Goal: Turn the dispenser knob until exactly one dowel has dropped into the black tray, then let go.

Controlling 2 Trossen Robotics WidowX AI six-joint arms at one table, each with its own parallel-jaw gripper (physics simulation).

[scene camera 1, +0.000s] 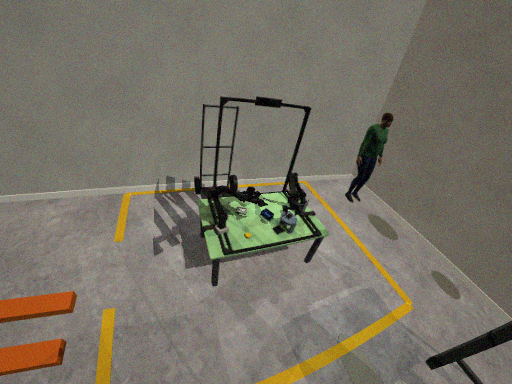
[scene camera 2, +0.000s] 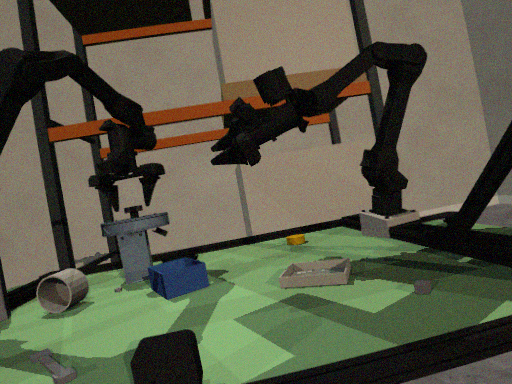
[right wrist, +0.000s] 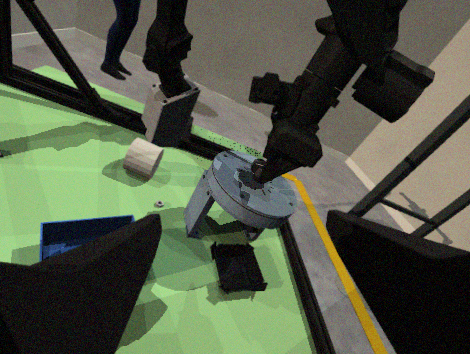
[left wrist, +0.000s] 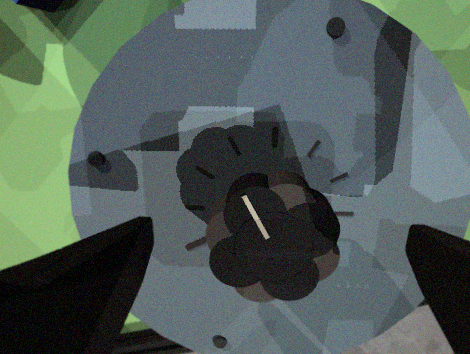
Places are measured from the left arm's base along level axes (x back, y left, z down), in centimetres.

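Where they show: left gripper, between the fingertips: (scene camera 1: 290, 215) (scene camera 2: 132, 209) (right wrist: 263, 168) (left wrist: 279, 234); right gripper, between the fingertips: (scene camera 1: 266, 203) (scene camera 2: 211, 156) (right wrist: 245, 220); left arm's base, origin of its link: (scene camera 1: 303, 202) (right wrist: 174, 87); right arm's base, origin of its link: (scene camera 1: 221, 226) (scene camera 2: 387, 211).
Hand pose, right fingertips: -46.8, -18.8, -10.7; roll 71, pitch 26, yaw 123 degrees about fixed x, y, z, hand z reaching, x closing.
Each offset is from my right fingertips to the top centre of the thing, as dx, dy, dz.
The grey-blue dispenser {+13.4, +20.6, +10.6} (scene camera 2: 136, 257) (right wrist: 227, 197) (scene camera 1: 288, 220) stands upright, with a round disc on top. Its dark lobed knob {+13.3, +20.6, +7.8} (left wrist: 280, 270) (scene camera 2: 133, 210) (right wrist: 258, 164) carries a white line pointing to the upper left in the left wrist view, among tick marks. My left gripper (scene camera 2: 132, 206) (left wrist: 279, 234) is open above the disc, its fingers apart on either side of the knob, tips near the height of its top. The black tray {+4.8, +17.9, +22.8} (right wrist: 240, 270) (scene camera 1: 278, 230) lies at the dispenser's foot; no dowel can be made out in its dark inside. My right gripper (scene camera 2: 214, 155) (right wrist: 245, 220) is open and empty, high above the table.
A blue bin {+13.5, -2.5, +20.7} (scene camera 2: 180, 278) stands beside the dispenser. A beige cylinder {+32.0, +9.5, +18.2} (scene camera 2: 75, 287) (right wrist: 143, 158) and a small nut {+22.1, +10.3, +24.6} (right wrist: 159, 204) lie nearby. A beige tray {-1.8, -24.5, +23.5} (scene camera 2: 315, 281), yellow piece {-22.5, +2.5, +23.3} (scene camera 2: 295, 239), grey block {-2.5, -41.8, +24.1} (scene camera 2: 423, 286) and grey wrench {+35.7, -18.3, +24.5} (scene camera 2: 54, 367) lie farther off.
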